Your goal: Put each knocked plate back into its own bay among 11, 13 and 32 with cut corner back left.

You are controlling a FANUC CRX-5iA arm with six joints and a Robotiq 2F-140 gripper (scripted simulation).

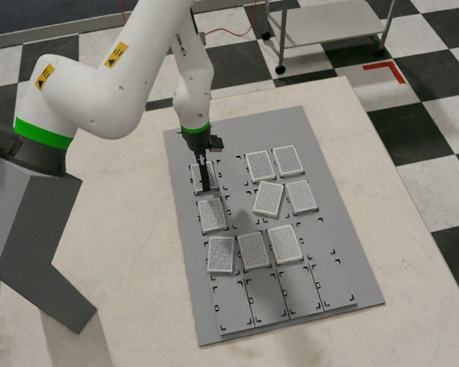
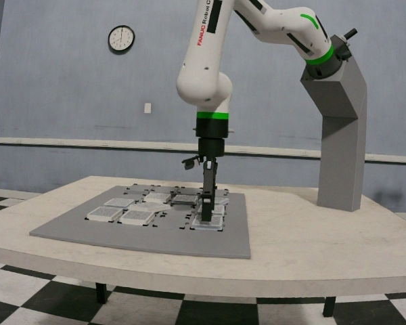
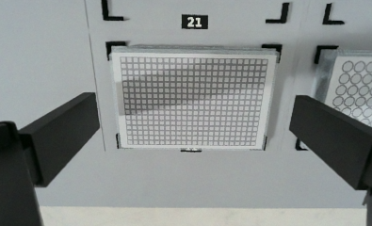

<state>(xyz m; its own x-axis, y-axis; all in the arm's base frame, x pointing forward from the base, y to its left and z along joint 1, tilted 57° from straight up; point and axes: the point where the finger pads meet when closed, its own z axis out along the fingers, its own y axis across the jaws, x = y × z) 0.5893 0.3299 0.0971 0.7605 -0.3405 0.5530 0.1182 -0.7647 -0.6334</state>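
Right now the plate is 30 mm below my hand. The rest, counted from my hand: bay label 21 (60 mm ahead, 10 mm to the left, 40 mm below); bay label 11 (50 mm behind, 10 mm to the right, 40 mm below).
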